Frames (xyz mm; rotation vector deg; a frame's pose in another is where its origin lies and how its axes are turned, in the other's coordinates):
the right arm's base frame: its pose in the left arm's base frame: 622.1 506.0 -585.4 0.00 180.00 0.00
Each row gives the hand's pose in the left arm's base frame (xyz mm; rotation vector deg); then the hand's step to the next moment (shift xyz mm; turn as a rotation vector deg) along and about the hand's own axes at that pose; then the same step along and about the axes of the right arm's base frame.
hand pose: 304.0 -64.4 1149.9 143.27 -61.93 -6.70
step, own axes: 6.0 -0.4 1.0 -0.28 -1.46 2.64
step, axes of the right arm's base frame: -4.2 -4.4 0.6 -0.18 0.21 3.02
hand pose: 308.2 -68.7 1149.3 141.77 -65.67 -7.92
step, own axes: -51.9 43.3 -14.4 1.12 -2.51 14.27
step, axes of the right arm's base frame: 61.1 18.5 -26.4 1.13 -3.97 13.93
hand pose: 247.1 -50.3 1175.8 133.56 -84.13 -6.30
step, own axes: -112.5 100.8 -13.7 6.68 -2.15 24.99
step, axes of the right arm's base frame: 133.0 64.7 -33.6 1.77 -11.98 22.96
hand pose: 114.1 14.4 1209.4 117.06 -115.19 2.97
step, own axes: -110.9 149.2 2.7 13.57 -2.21 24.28
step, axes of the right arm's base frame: 151.3 108.0 1.4 1.36 -18.55 20.80
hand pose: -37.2 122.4 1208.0 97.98 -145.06 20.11
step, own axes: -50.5 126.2 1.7 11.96 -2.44 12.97
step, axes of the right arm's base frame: 97.1 90.4 29.8 1.36 -14.63 10.07
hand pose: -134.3 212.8 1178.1 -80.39 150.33 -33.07
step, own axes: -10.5 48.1 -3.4 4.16 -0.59 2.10
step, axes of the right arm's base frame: 32.4 33.6 16.0 1.33 -4.29 1.38
